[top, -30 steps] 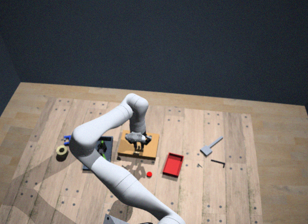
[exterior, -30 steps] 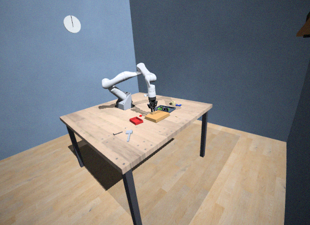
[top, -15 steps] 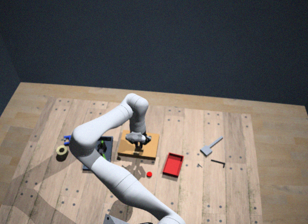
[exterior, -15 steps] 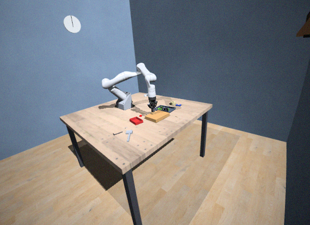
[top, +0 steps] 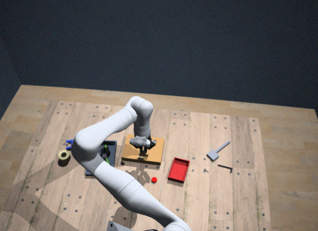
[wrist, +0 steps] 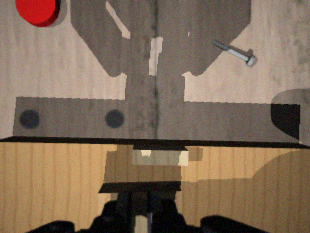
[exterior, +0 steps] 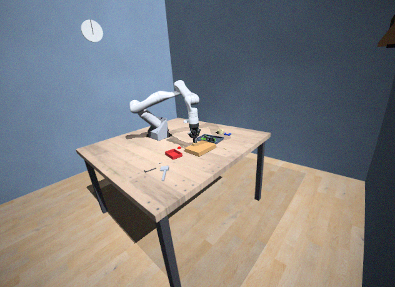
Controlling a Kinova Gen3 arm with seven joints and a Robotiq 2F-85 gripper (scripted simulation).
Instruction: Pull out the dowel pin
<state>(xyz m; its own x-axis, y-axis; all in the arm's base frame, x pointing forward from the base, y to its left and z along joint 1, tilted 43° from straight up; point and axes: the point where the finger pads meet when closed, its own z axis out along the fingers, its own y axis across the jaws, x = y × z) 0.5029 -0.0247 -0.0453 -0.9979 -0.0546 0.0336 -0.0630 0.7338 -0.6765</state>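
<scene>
Right now the dowel pin is 2 cm below my hand. From my hand the other things lie so: bench board (5 cm below, 4 cm ahead, 1 cm to the left); then wooden block (3 cm below); then red disc (12 cm behind, 7 cm to the right, 7 cm below).
</scene>
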